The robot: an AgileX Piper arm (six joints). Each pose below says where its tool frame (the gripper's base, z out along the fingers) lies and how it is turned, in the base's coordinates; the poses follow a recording.
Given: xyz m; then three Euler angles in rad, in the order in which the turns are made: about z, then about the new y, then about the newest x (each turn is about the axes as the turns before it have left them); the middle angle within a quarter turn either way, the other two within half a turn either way.
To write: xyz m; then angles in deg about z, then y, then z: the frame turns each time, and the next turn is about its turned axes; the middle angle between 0 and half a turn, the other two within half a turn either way. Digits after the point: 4 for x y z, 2 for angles.
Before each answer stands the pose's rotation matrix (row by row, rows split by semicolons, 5 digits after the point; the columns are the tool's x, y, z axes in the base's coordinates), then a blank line. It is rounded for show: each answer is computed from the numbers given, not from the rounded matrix.
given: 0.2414 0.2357 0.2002 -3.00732 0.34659 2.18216
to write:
-0.93207 -0.35250 0.08360; -0.12591 0.53158 0.83760; -0.33969 0.77017 -0.53985

0.2414 0.2357 0.2002 84.30 122.67 66.20
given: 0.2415 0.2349 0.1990 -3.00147 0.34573 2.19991
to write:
-0.93161 -0.35350 0.08453; -0.13140 0.54439 0.82848; -0.33888 0.76071 -0.55361

0.2415 0.2349 0.1990 84.17 123.62 65.99
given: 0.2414 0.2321 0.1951 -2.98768 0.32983 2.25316
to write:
-0.93491 -0.34507 0.08286; -0.14504 0.58464 0.79822; -0.32388 0.73425 -0.59664

0.2414 0.2321 0.1951 84.07 126.63 66.20
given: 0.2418 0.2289 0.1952 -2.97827 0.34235 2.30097
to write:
-0.92943 -0.35524 0.09979; -0.15316 0.61745 0.77155; -0.33570 0.70182 -0.62829

0.2418 0.2289 0.1952 82.63 128.92 64.44
